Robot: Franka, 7 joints.
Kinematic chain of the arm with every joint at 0, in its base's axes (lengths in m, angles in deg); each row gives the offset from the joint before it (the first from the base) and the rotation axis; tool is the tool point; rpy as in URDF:
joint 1: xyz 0 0 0.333 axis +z
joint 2: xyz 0 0 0 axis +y
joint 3: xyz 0 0 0.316 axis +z
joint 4: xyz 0.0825 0 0 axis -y
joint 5: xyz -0.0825 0 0.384 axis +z
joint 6: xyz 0 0 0 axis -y
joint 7: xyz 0.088 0 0 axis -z
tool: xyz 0 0 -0.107 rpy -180 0 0
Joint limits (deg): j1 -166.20..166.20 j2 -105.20..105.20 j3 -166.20..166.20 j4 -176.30..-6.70 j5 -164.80..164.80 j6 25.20..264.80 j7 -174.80..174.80
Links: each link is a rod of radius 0.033 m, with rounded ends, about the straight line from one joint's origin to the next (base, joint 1, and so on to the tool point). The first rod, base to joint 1, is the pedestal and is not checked.
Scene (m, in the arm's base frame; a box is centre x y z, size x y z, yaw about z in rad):
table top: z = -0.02
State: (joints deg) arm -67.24 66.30 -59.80 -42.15 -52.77 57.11 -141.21
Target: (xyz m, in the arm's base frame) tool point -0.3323 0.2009 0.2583
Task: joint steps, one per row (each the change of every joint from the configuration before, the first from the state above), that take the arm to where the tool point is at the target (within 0.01 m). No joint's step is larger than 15 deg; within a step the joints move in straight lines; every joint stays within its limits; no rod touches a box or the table.
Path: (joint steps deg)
1: -10.63 2.24 -1.00 -14.12 2.96 -0.03 0.00
2: -10.64 2.23 -0.99 -14.11 2.96 -0.03 0.00
3: -10.63 2.24 -1.00 -14.12 2.96 -0.04 0.00
4: -10.64 2.24 -1.00 -14.12 2.95 -0.03 0.00
5: -10.63 2.23 -1.00 -14.11 2.96 -0.03 0.00
6: -10.64 2.24 -0.99 -14.12 2.96 -0.03 0.00

